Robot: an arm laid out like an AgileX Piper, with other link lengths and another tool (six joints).
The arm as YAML. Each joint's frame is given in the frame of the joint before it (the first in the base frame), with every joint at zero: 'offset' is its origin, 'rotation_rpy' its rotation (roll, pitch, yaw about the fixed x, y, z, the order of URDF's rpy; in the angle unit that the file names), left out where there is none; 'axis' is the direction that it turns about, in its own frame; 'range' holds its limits. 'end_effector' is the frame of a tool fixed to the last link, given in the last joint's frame.
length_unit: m
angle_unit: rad
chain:
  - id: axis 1
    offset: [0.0, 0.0, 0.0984]
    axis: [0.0, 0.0, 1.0]
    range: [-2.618, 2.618]
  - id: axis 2
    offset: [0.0, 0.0, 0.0]
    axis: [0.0, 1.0, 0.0]
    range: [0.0, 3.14]
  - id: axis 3
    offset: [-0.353, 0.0, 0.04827]
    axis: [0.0, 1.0, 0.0]
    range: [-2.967, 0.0]
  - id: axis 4
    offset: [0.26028, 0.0, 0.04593]
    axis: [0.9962, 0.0, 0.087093]
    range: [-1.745, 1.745]
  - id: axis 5
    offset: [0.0, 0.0, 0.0]
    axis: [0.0, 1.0, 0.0]
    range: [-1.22, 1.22]
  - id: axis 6
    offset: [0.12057, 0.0, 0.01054]
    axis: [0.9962, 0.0, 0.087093]
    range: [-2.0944, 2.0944]
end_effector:
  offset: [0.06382, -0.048, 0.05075]
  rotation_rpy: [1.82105, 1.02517, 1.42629]
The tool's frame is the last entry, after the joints.
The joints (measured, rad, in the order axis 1, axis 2, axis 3, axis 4, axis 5, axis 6), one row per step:
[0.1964 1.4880 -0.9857 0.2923 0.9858 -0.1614]
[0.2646 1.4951 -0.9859 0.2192 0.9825 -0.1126]
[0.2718 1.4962 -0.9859 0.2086 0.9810 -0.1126]
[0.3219 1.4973 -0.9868 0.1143 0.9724 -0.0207]
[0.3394 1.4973 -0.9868 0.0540 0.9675 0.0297]
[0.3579 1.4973 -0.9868 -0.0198 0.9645 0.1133]
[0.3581 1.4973 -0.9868 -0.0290 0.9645 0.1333]
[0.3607 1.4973 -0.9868 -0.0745 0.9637 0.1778]
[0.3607 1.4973 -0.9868 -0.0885 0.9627 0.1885]
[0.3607 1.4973 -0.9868 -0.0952 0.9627 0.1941]
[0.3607 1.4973 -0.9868 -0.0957 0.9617 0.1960]
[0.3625 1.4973 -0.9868 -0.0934 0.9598 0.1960]
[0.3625 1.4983 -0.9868 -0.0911 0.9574 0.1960]
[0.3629 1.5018 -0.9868 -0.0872 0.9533 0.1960]
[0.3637 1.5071 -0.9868 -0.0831 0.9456 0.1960]
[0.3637 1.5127 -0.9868 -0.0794 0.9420 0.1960]
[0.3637 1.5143 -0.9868 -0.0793 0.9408 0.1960]
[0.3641 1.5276 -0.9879 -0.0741 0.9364 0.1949]
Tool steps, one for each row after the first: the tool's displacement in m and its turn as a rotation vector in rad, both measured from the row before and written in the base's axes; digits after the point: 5 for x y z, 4 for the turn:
[-0.00293 0.01133 -0.00255 -0.0601 0.0003 0.0502]
[0.00023 0.00114 -0.00013 -0.0094 -0.0029 0.0113]
[-0.00054 0.00040 0.00127 -0.0685 -0.0168 -0.0021]
[0.00133 -0.00398 0.00182 -0.0432 -0.0163 -0.0076]
[0.00110 -0.00685 0.00268 -0.0484 -0.0195 -0.0335]
[-0.00008 -0.00210 0.00030 -0.0043 -0.0020 -0.0157]
[0.00155 -0.00667 0.00224 -0.0303 -0.0142 -0.0224]
[0.00077 -0.00208 0.00083 -0.0095 -0.0054 -0.0047]
[0.00028 -0.00105 0.00037 -0.0046 -0.0022 -0.0027]
[0.00013 -0.00008 0.00009 0.0003 -0.0011 -0.0016]
[0.00004 0.00102 -0.00001 0.0027 -0.0010 0.0010]
[0.00031 0.00047 -0.00032 0.0025 -0.0005 -0.0007]
[0.00067 0.00099 -0.00116 0.0037 0.0008 -0.0009]
[0.00137 0.00148 -0.00155 0.0046 -0.0008 -0.0003]
[0.00080 0.00085 -0.00192 0.0025 0.0031 -0.0013]
[0.00032 0.00015 -0.00048 0.0000 0.0004 0.0000]
[0.00172 0.00161 -0.00429 0.0015 0.0090 -0.0005]

